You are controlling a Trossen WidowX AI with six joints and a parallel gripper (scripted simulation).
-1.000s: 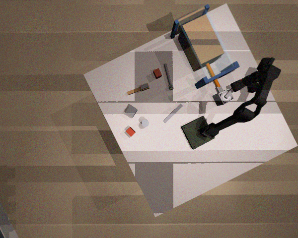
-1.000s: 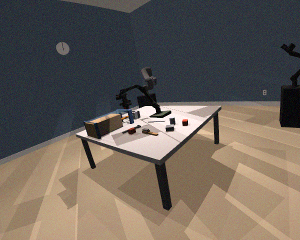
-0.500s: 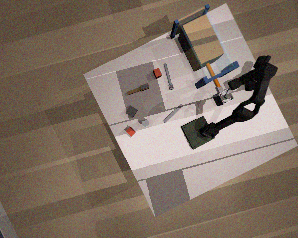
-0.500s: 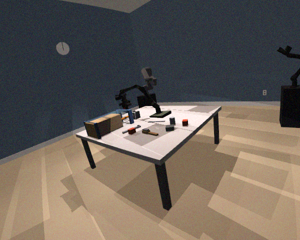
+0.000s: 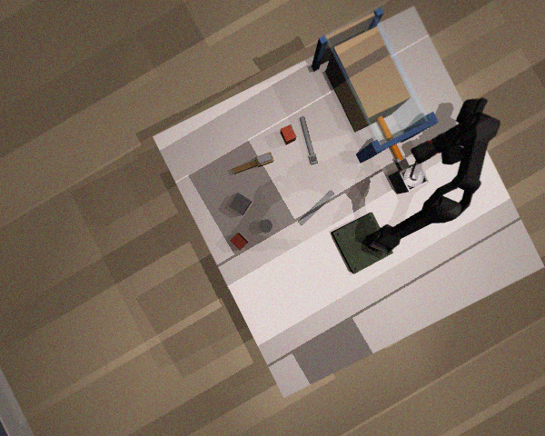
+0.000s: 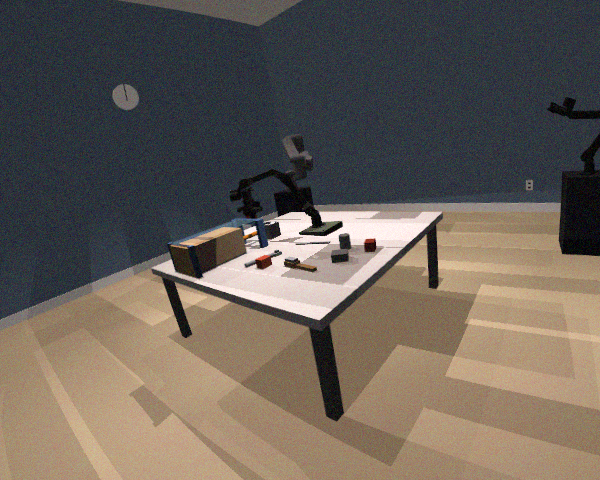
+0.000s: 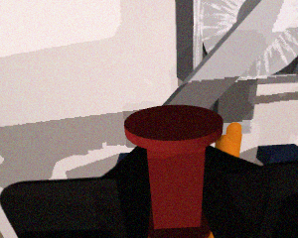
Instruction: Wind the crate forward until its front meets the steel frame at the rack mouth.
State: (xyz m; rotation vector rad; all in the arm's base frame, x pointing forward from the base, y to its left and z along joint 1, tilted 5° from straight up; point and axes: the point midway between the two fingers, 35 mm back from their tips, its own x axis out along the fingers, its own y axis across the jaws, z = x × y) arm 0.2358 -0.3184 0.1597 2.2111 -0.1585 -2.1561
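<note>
My gripper tip is now 30 mm to the right of the winch handle, 30 mm past it and 10 mm above it. The rest, counted from my gripper tip: blue frame 90 mm ahead, 60 mm to the left, 10 mm below; red knob 20 mm above; grey winch 90 mm behind, 80 mm below, 60 mm to the left.
</note>
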